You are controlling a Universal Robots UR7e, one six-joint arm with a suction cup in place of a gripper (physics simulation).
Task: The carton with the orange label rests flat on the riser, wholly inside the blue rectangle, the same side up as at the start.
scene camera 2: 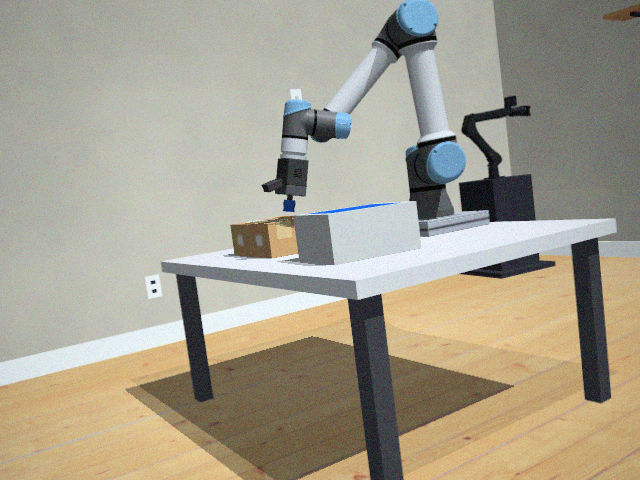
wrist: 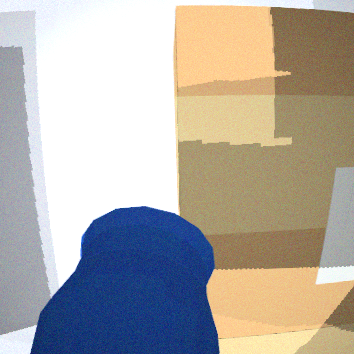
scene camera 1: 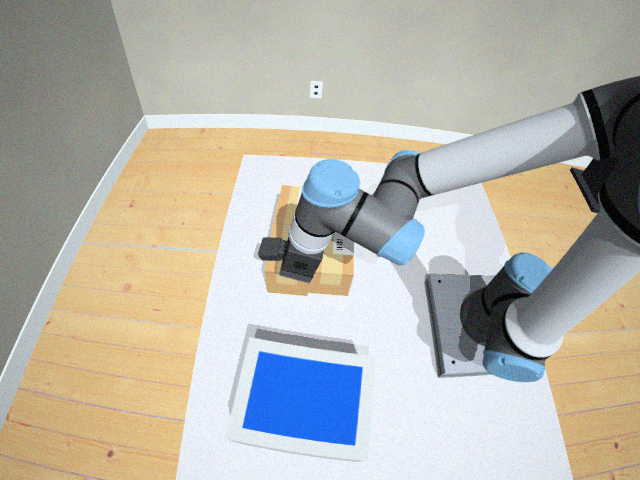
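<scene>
Two tan cartons stand side by side on the table: a right-hand carton on the robot's side and a left-hand carton. No orange label shows; the arm covers much of both tops in scene camera 1. My gripper, a blue suction cup, points down a little above the carton tops, with a small gap below it and nothing on it. I cannot tell which carton it is over. The blue rectangle on top of the riser has nothing on it.
The white table bears the cartons, the riser and my grey base plate. The riser stands close to the cartons' near ends. A second, dark arm on a black pedestal stands behind the table.
</scene>
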